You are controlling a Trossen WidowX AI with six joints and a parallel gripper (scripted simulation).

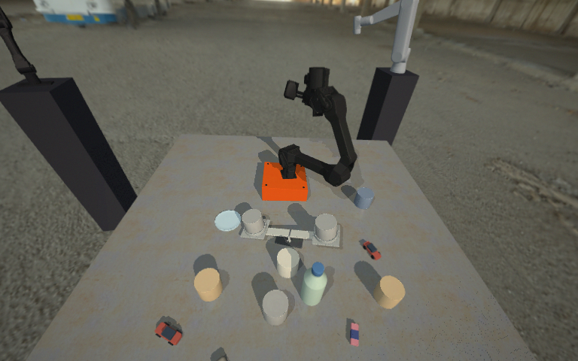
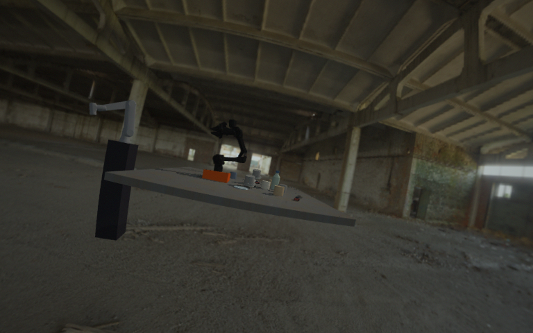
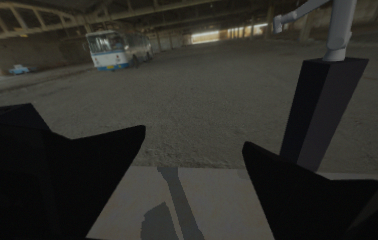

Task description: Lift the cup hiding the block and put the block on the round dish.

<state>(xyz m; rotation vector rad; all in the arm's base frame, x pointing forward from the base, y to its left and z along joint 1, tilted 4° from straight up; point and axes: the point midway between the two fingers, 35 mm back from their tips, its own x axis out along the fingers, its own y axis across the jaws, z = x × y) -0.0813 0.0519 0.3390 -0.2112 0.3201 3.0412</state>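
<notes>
Right now my gripper tip is 37 cm short of the pale green block, 26 cm to the left of it and 35 cm above it. From my gripper tip the other things lie so: blue-grey cylinder 31 cm ahead, 23 cm to the left, 35 cm below; small balance 43 cm ahead, 14 cm to the right, 37 cm below; pale blue round dish 30 cm ahead, 35 cm to the right, 39 cm below.
</notes>
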